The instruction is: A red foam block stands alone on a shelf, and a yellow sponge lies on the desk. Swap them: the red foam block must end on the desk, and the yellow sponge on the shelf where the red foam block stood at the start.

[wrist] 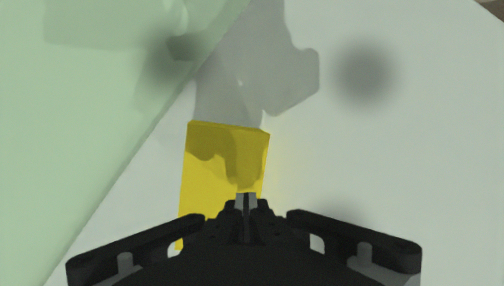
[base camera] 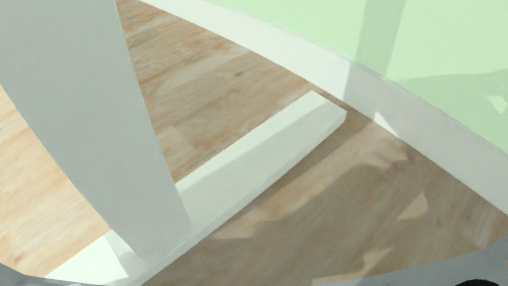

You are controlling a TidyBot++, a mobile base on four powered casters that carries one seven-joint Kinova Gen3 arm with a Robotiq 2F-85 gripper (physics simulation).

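Frame: origin at the arm's base, x ahead, y left, z up, level; centimetres.
Seen in the pictures: gripper, between the fingertips: (wrist: 246,206).
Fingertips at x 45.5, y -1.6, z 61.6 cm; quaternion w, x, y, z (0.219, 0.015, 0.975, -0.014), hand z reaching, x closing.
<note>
Offsets run from my fingertips to a thing's top centre. "pt": to the spot under its first point. Level surfaces: height alone.
The yellow sponge {dx +3.7, dy -0.9, dz +1.0 cm} (wrist: 207,172) lies on the white desk top {dz -6.3 cm} (wrist: 400,165) in the wrist view, left of the middle, near the desk's edge along the green wall. My gripper (wrist: 246,206) is shut with its fingertips together and nothing between them. It is above the desk, and its fingertips overlap the sponge's lower right part in the view. The gripper body hides the sponge's near end. The red foam block and the shelf do not show in either view.
The green wall (wrist: 65,125) (base camera: 450,45) runs beside the desk. In the base camera view, a white desk leg {pt dx -22.1, dy +12.0, dz -78.2 cm} (base camera: 95,115) stands on a white foot bar (base camera: 250,160) over the wooden floor {dz -101.2 cm} (base camera: 200,75). A white baseboard (base camera: 300,55) runs along the wall.
</note>
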